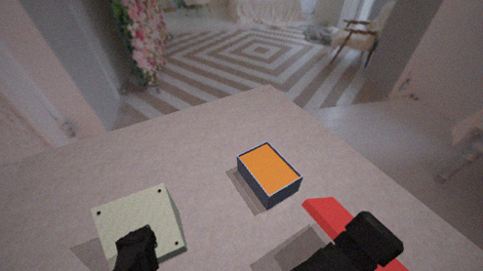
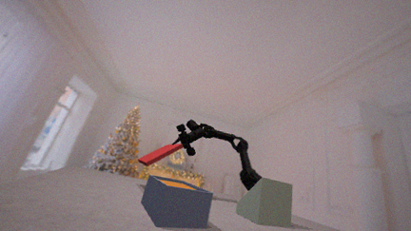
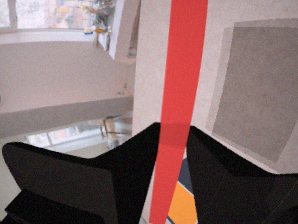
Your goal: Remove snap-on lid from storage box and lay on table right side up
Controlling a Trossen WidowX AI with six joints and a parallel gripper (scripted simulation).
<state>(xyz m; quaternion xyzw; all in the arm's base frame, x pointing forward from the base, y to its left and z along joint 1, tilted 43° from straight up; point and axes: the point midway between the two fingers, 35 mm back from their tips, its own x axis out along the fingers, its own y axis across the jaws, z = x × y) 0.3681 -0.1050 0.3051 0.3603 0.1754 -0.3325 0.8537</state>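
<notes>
The red lid lies 60 mm ahead of my gripper tip, 50 mm below it and 10 mm to the left of it. Also, from my gripper tip: blue storage box (330 mm to the left, 190 mm below, 50 mm ahead).
</notes>
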